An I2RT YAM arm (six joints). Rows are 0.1 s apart.
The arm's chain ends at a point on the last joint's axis. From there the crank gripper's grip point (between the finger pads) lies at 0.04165 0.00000 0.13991 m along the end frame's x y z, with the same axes.
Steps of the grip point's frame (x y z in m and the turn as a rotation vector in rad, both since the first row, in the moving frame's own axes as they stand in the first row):
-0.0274, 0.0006, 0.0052, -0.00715, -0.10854, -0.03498
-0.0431, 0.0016, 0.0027, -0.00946, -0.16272, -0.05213
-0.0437, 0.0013, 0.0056, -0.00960, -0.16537, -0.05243
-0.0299, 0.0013, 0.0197, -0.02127, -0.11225, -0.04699
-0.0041, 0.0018, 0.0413, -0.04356, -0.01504, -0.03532
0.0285, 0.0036, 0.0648, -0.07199, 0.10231, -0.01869
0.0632, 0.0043, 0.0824, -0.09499, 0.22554, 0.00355
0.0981, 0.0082, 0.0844, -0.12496, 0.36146, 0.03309
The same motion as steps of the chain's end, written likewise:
-0.0120, 0.0008, 0.0015, -0.00715, -0.10854, -0.03498
-0.0199, 0.0018, -0.0022, -0.00946, -0.16272, -0.05213
-0.0201, 0.0015, 0.0007, -0.00960, -0.16537, -0.05243
-0.0140, -0.0001, 0.0159, -0.02127, -0.11225, -0.04699
-0.0021, -0.0029, 0.0408, -0.04356, -0.01504, -0.03532
0.0144, -0.0054, 0.0701, -0.07199, 0.10231, -0.01869
0.0330, -0.0086, 0.0959, -0.09499, 0.22554, 0.00355
0.0518, -0.0101, 0.1093, -0.12496, 0.36146, 0.03309

